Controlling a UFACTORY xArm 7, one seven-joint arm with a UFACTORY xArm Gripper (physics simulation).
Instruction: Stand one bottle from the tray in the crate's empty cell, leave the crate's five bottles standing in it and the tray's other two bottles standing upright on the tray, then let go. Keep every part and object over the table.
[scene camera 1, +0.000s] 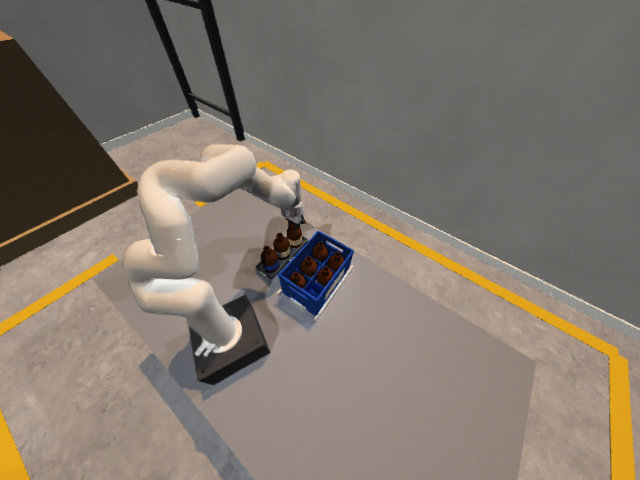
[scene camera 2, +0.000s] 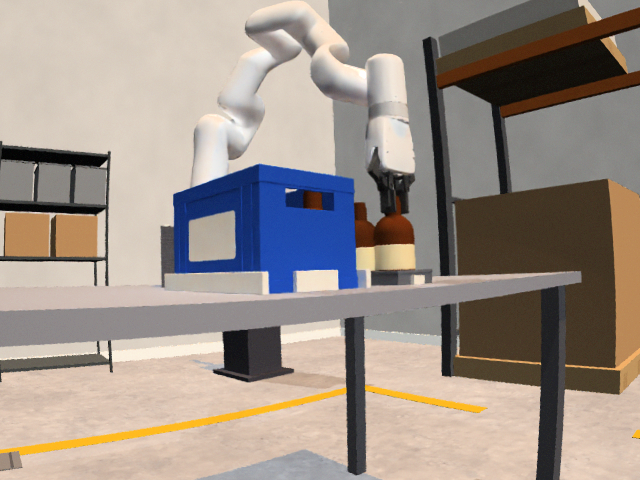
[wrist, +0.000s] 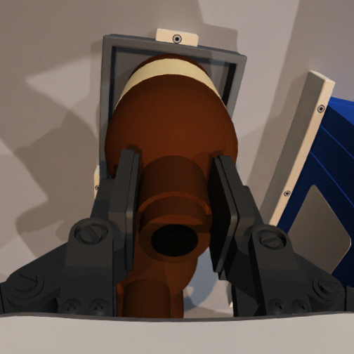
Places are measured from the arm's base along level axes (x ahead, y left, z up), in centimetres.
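Pixels of known places: gripper, between the fingertips: (scene camera 1: 294, 226) (scene camera 2: 395, 213); arm's base, origin of its link: (scene camera 1: 223, 334).
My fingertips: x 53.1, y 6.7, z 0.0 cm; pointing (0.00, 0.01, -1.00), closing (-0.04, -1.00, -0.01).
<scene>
For each thing: its top centre in the pictures, then the offset to it from my fingertips.
- cream-labelled end bottle, centre of its top: (scene camera 2: 392, 196) (scene camera 1: 293, 223) dx -0.5, dy +0.0, dz +3.1 cm
- dark tray, centre of its top: (scene camera 2: 359, 271) (scene camera 1: 282, 251) dx -9.6, dy +1.0, dz -10.3 cm
- middle bottle, centre of its top: (scene camera 2: 358, 203) (scene camera 1: 279, 234) dx -9.4, dy +1.2, dz +3.1 cm
- blue-labelled bottle, centre of its top: (scene camera 1: 266, 248) dx -18.2, dy +1.6, dz +3.1 cm
- blue crate, centre of its top: (scene camera 2: 257, 186) (scene camera 1: 317, 262) dx -13.4, dy -21.1, dz +4.6 cm
My gripper (scene camera 1: 295, 222) (scene camera 2: 395, 209) (wrist: 172, 180) points down, shut on the neck of the cream-labelled end bottle (scene camera 1: 294, 235) (scene camera 2: 394, 230) (wrist: 170, 120). That bottle is upright on the dark tray (scene camera 1: 266, 273) (scene camera 2: 395, 277) (wrist: 106, 90). The middle bottle (scene camera 1: 281, 245) (scene camera 2: 364, 232) and the blue-labelled bottle (scene camera 1: 269, 259) also stand on the tray. The blue crate (scene camera 1: 299, 298) (scene camera 2: 305, 237) (wrist: 325, 160) stands beside the tray. Its empty cell (scene camera 1: 313, 287) is at the corner near the robot base; bottles stand in its other cells. The crate hides part of the tray in the second scene view.
Pale strips (scene camera 1: 336, 291) (scene camera 2: 217, 283) (wrist: 304, 150) lie along the crate's foot. The black robot base (scene camera 1: 248, 335) stands on the grey table (scene camera 1: 387, 361) (scene camera 2: 129, 320). A tall rack (scene camera 2: 439, 206) and a large brown box (scene camera 2: 537, 273) stand beyond the table.
</scene>
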